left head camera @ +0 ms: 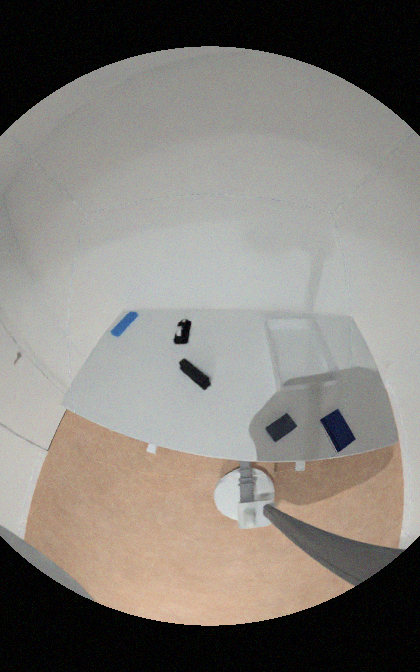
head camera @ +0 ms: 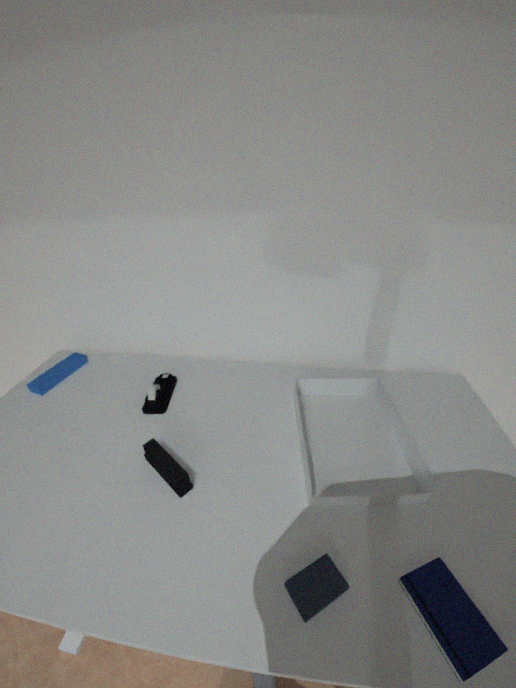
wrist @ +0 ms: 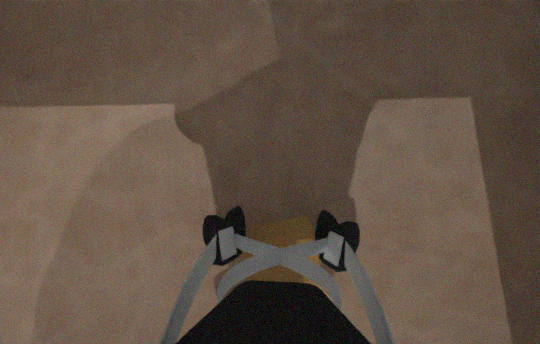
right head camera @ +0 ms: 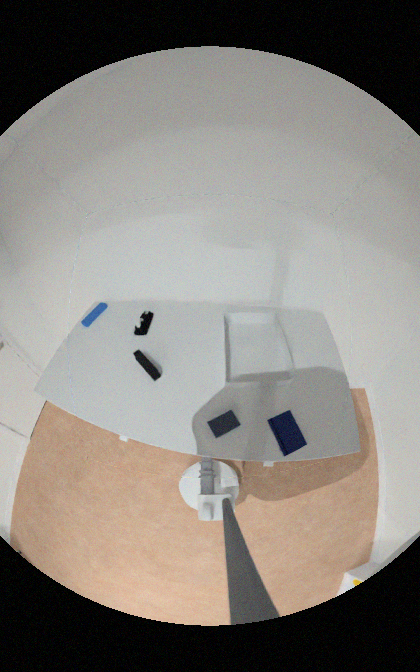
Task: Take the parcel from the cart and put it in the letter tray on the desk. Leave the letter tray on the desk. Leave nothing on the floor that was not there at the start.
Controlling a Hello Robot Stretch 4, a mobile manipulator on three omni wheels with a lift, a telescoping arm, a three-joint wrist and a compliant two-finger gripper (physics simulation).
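Frame: origin at the robot's base, x ahead, y left, z up, level; millimetres.
Where they show: gripper, between the fingertips: (wrist: 280, 227).
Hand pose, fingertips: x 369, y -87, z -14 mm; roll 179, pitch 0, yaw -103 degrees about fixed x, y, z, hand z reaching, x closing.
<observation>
Each offset is from my fingertips to the centre of the thing. Level surfaces: height alone.
My gripper (wrist: 280, 227) is closed in around an ochre box @[dz +13, dx -25, dy +2 mm] (wrist: 280, 227), likely the parcel, in the wrist view. Its two dark pads stand at the box's sides, low over the brown floor. The crossed finger straps and the dark gripper body hide much of the box. The white letter tray @[dz +970, dx +203, dy -158 mm] (head camera: 338, 386) (left head camera: 292, 324) (right head camera: 251, 318) stands at the back right of the pale desk @[dz +937 mm] (head camera: 111, 555) (left head camera: 150, 405) (right head camera: 100, 400). The tray looks empty, and part of it lies in shadow.
A dark flat box @[dz +946, dx -106, dy -7 mm] (head camera: 316, 587) and a blue book @[dz +943, dx -163, dy -214 mm] (head camera: 454, 619) lie in front of the tray. A black block @[dz +964, dx +136, dy +291 mm] (head camera: 167, 467), a black object @[dz +971, dx +409, dy +370 mm] (head camera: 161, 397) and a blue bar @[dz +952, dx +530, dy +760 mm] (head camera: 58, 373) lie at left. A white piece with a yellow patch (right head camera: 356, 582) shows at lower right.
</observation>
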